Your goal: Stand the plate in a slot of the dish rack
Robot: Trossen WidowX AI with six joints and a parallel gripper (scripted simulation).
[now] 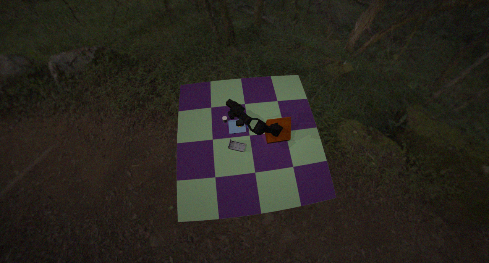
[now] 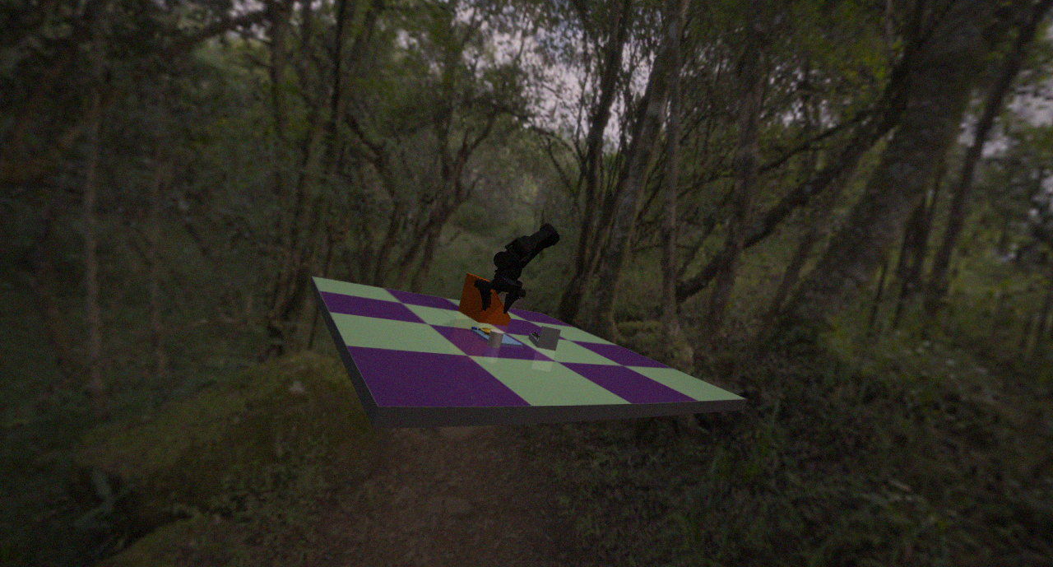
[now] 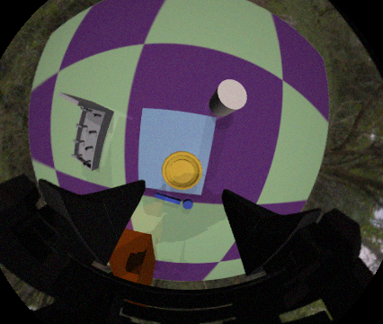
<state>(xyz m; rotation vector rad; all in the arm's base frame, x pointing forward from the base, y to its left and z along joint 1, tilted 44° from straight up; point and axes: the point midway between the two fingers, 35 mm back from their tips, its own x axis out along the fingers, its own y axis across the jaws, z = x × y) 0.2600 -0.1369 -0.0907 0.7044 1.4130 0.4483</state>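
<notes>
Now: the yellow plate 10 mm behind my gripper tip, 10 mm to the left of it and 70 mm below it. From my gripper tip the other things lie so: blue utensil (80 mm behind, 20 mm to the left, 90 mm below); then white cylinder (110 mm ahead, 60 mm to the right, 70 mm below); then light blue mat (20 mm ahead, 20 mm to the left, 90 mm below).
</notes>
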